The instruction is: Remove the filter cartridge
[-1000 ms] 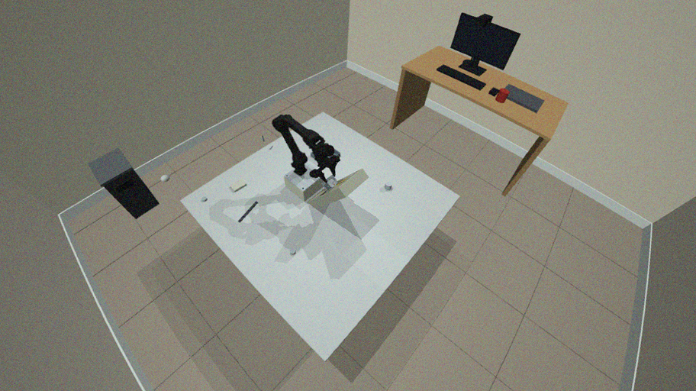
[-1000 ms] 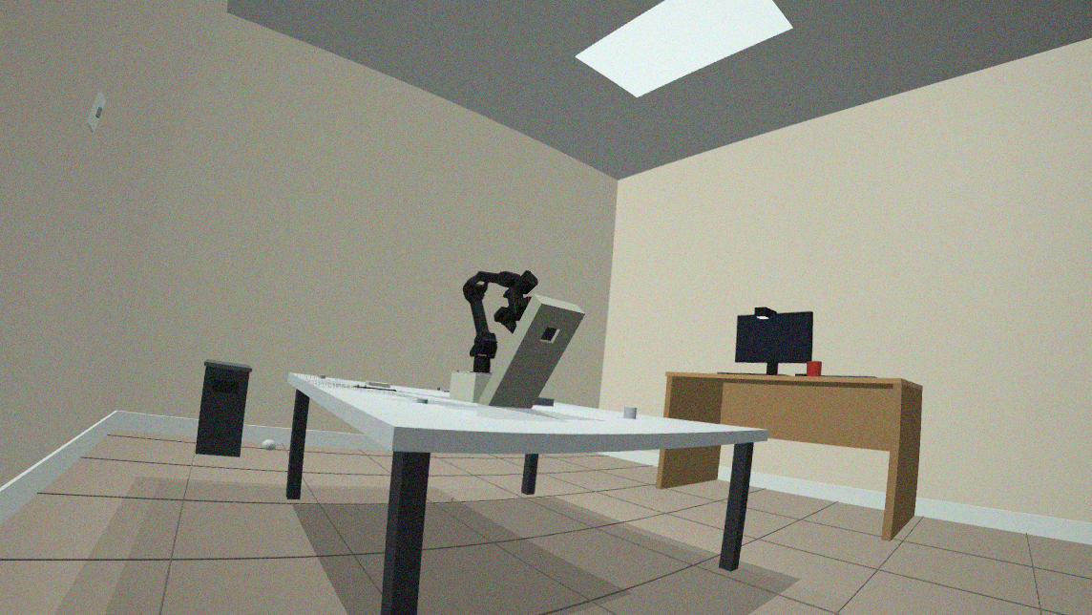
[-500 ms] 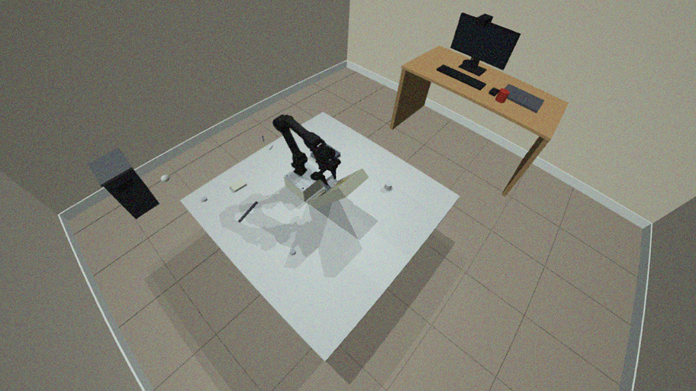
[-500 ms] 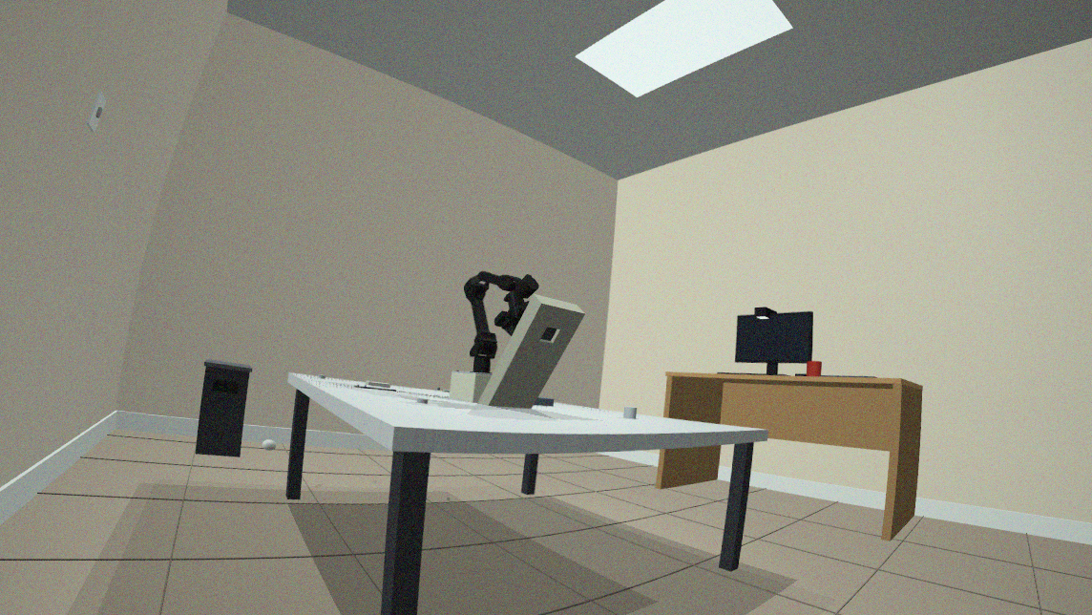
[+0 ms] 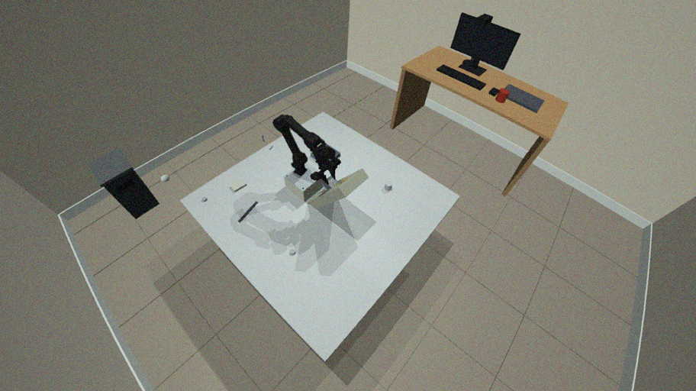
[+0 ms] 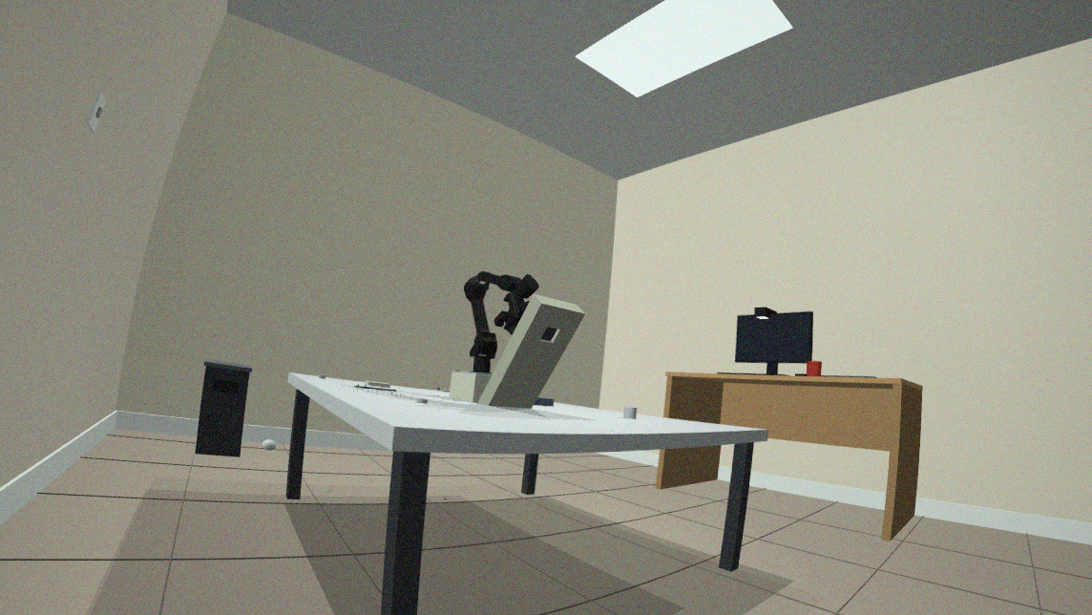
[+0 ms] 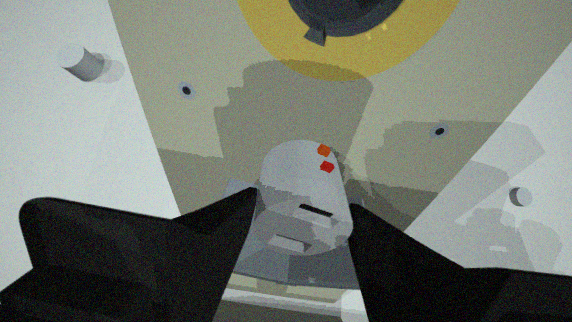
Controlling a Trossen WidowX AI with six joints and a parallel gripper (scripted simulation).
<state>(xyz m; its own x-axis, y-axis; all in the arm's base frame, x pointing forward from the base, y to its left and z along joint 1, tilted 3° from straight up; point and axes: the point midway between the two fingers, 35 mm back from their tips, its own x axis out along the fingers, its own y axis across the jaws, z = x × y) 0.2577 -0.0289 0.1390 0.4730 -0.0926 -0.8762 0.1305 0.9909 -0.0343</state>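
My gripper tip is 32 cm to the right of the grey square tray, 29 cm past it and 21 cm above it. The rest, counted from my gripper tip: grey round filter cartridge (right at my gripper tip); small beige block (58 cm behind, 24 cm to the right, 21 cm below).
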